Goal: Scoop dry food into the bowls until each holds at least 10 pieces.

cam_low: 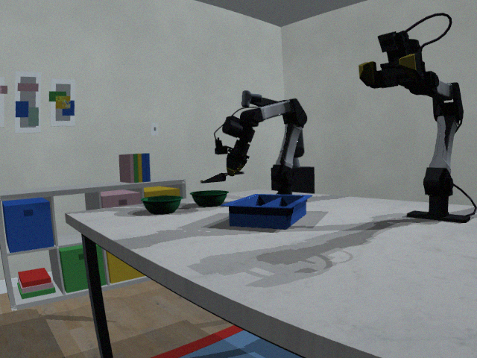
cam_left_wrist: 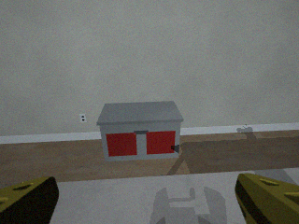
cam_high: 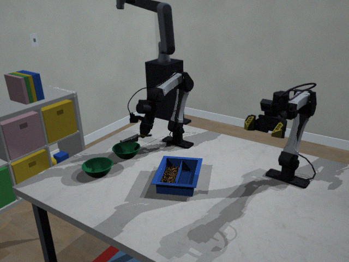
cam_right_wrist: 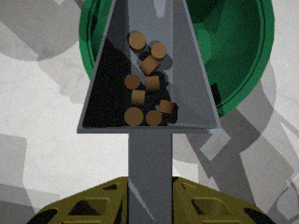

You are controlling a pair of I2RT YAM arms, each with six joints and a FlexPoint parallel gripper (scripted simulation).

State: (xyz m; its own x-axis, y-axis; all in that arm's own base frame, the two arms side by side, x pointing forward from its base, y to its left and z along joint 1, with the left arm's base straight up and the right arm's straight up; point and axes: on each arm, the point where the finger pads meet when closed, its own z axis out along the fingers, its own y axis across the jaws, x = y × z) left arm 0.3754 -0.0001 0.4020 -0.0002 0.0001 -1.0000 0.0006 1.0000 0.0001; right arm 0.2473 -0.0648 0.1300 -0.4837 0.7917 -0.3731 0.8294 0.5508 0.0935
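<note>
My right hand is 9 cm short of the blue box, 32 cm to the right of it and 9 cm above it. Round my right hand: grey scoop: 3 cm ahead, 3 cm to the right, 2 cm below.
</note>
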